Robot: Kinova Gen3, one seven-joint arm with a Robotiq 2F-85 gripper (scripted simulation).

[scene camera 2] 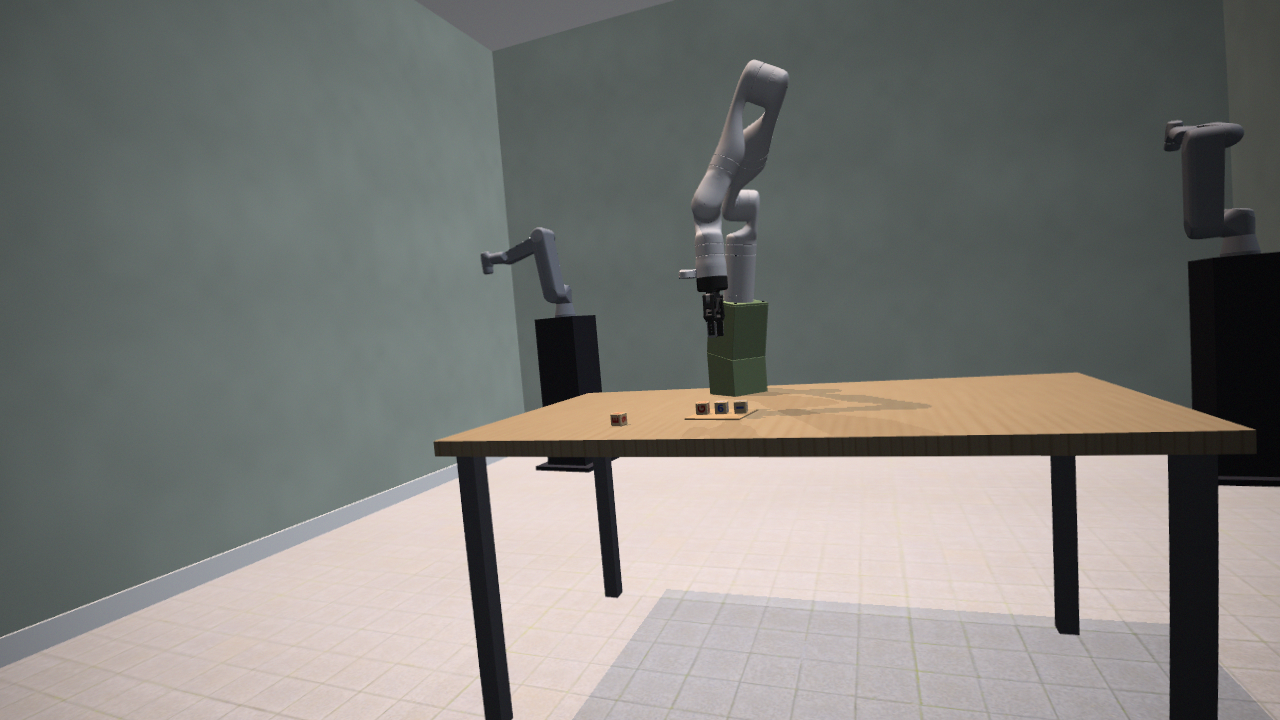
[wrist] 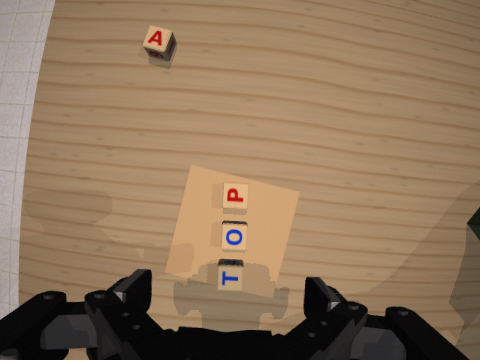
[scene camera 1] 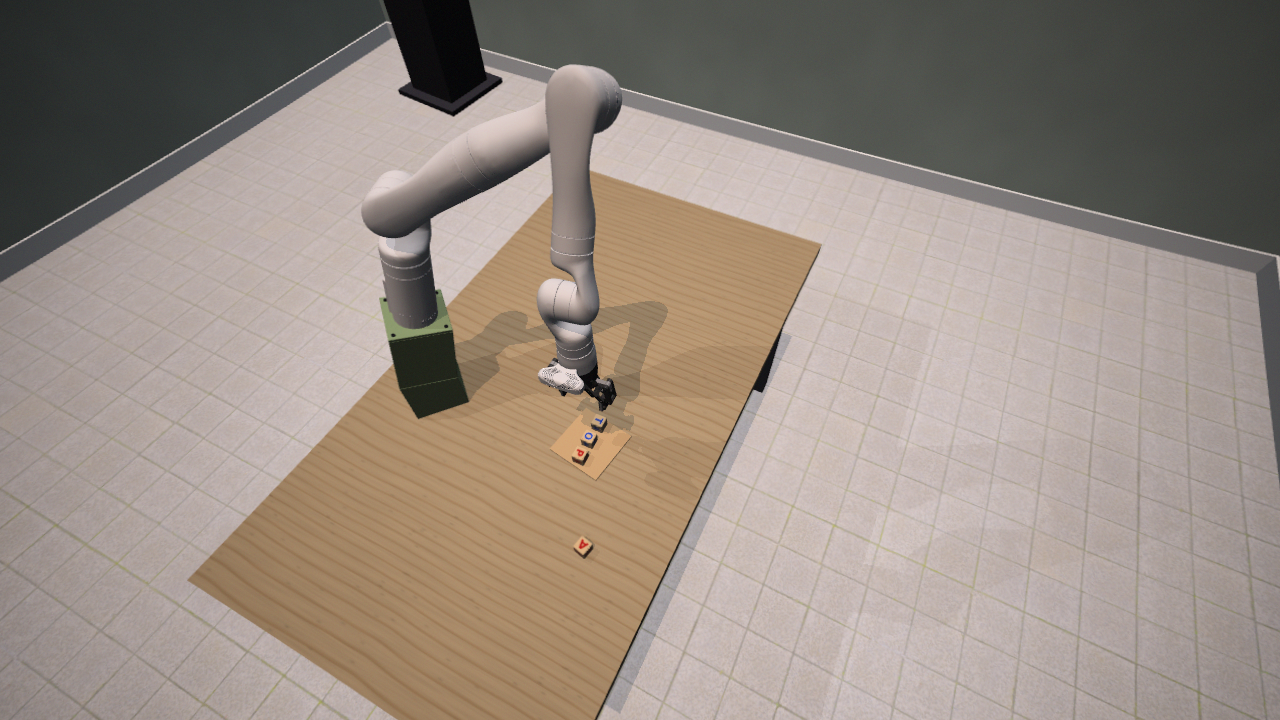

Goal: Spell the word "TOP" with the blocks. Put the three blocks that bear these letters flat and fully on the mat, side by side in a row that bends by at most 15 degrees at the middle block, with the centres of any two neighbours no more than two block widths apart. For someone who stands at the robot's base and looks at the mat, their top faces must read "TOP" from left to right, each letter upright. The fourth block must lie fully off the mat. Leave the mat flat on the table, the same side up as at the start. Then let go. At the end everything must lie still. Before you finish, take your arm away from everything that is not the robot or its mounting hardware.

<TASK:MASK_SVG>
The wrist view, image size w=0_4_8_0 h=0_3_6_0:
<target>my gripper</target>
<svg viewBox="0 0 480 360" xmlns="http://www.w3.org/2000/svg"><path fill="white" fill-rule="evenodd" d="M0 320L0 360L64 360L69 353L69 349L86 348L89 360L191 360L191 355L192 360L469 360L416 312L405 307L386 308L385 316L367 314L368 308L357 302L347 301L335 288L328 287L320 277L306 277L303 305L306 319L286 335L275 334L272 336L271 330L221 332L205 328L179 326L176 332L172 329L163 330L146 313L150 308L152 298L152 271L148 269L137 269L129 277L118 280L107 290L97 290L86 294L83 302L67 302L66 294L60 291L39 293Z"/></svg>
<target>tan mat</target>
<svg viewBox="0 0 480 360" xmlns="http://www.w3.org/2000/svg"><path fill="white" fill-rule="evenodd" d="M191 165L165 273L217 285L219 259L243 260L242 292L273 298L300 192ZM224 220L247 222L247 250L224 250L220 248L221 226ZM224 181L249 183L248 209L222 208Z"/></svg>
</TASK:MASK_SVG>
